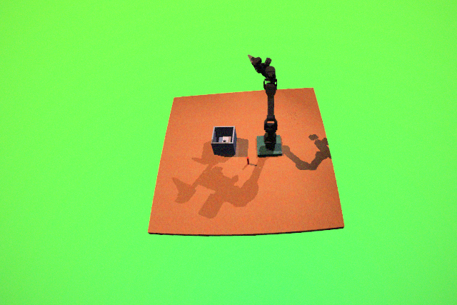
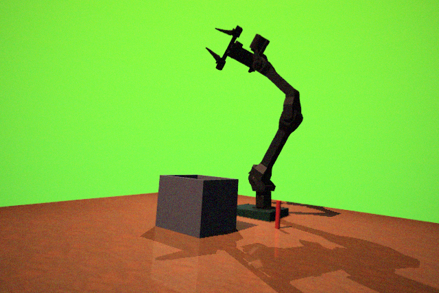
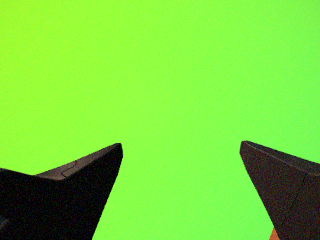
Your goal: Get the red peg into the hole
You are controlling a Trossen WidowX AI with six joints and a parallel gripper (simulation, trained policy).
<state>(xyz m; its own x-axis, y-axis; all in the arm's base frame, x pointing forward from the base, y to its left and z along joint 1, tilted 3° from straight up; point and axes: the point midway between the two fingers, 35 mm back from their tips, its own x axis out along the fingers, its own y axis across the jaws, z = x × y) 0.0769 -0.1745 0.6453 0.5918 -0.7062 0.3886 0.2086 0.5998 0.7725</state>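
My gripper tip is now 10 cm short of the red peg, 33 cm to the right of it and 64 cm above it. The rest, counted from my gripper tip: pale plate: 25 cm ahead, 15 cm to the left, 63 cm below.
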